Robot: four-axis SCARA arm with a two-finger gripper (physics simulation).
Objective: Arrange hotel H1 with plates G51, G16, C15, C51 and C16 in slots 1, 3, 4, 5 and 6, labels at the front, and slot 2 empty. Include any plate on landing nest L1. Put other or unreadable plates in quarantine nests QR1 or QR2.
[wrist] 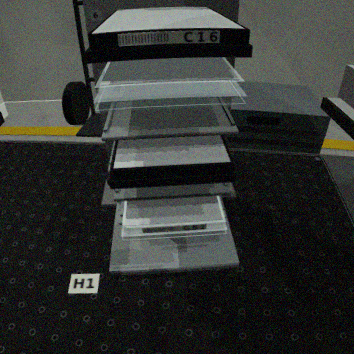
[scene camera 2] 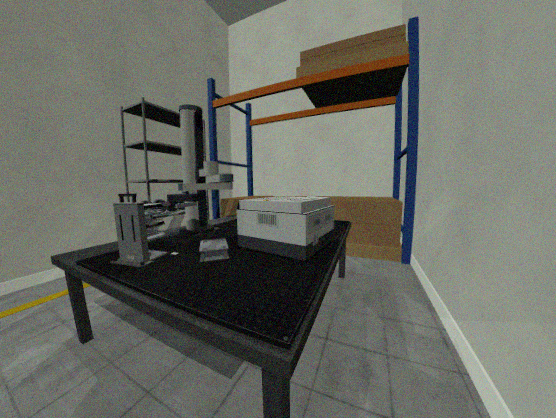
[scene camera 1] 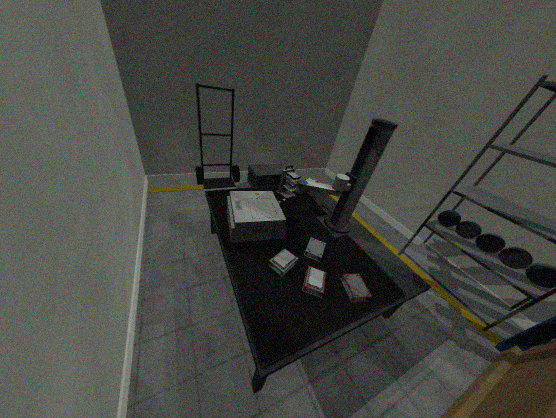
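Where they show: gripper, fingertip midpoint: (wrist: 161,84) (scene camera 2: 163,206); arm's base at its link origin: (scene camera 2: 197,230) (scene camera 1: 337,224).
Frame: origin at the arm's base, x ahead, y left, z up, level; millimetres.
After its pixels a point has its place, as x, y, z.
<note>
Hotel H1 (scene camera 1: 290,184) (scene camera 2: 131,232) @(291, -608, 146) stands at the table's far end in scene view 1. In the wrist view, the black plate C16 (wrist: 170,37) @(241, -458, 248) sits at the top, label in front. Below are a clear plate (wrist: 170,92) @(242, -458, 218), a black plate (wrist: 171,172) @(243, -458, 163) with an unreadable front, and a low clear plate (wrist: 174,220) @(242, -463, 111) with a dim label. Slot numbers cannot be read. My gripper (wrist: 161,84) @(240, -421, 236) is open and empty, facing the hotel's front. Two red-edged nests (scene camera 1: 315,281) @(603, 476, 77) (scene camera 1: 356,286) @(359, 584, 62) stand on the table; the first has a white-topped plate. Their labels cannot be read.
A boxy instrument (scene camera 1: 256,215) @(831, 12, 259) (scene camera 2: 280,227) @(830, -296, 148) stands beside the arm's column (scene camera 1: 361,175) @(54, 51, 530) (scene camera 2: 188,150) @(35, -66, 583). Two other nests (scene camera 1: 283,261) @(726, 285, 77) (scene camera 1: 315,248) @(438, 240, 63) stand before it in scene view 1. A low pale block (scene camera 2: 214,249) @(584, -436, 62) lies between hotel and instrument. The H1 card (wrist: 84,283) @(339, -450, 13) lies before the hotel.
</note>
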